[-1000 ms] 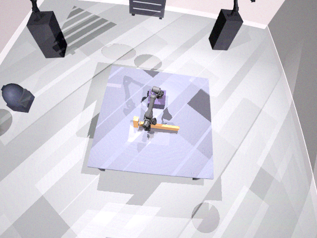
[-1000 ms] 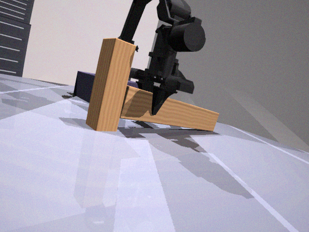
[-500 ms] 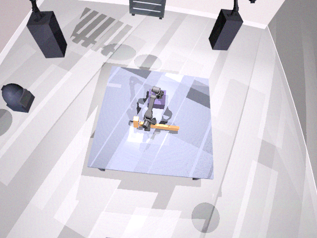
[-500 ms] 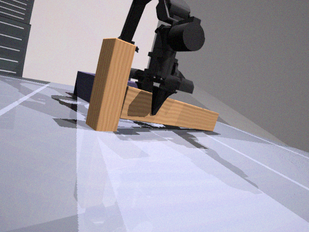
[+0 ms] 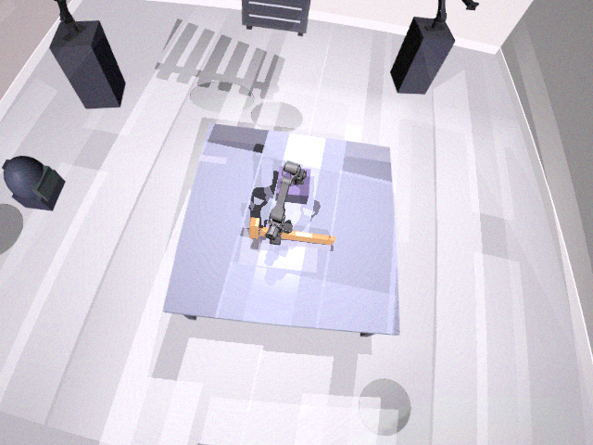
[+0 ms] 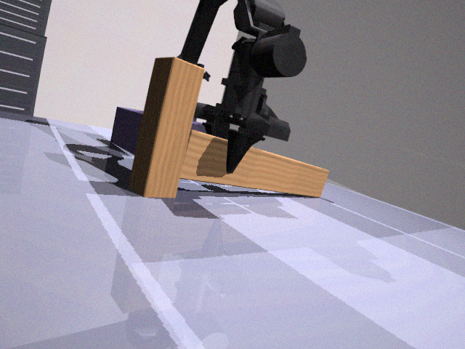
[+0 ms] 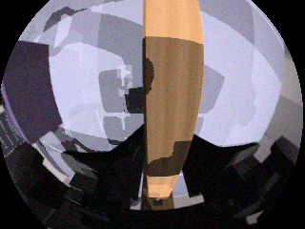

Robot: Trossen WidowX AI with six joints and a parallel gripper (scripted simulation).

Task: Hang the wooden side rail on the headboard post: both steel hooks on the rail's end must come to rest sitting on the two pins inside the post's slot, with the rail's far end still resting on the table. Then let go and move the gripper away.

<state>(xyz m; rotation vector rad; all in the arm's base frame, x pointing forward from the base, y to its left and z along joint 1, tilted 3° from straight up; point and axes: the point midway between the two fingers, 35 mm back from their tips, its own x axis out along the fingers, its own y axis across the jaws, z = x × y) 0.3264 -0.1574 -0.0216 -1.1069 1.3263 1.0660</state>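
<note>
The wooden headboard post lies 20 mm behind my gripper tip, 120 mm to the right of it and 40 mm above it.
</note>
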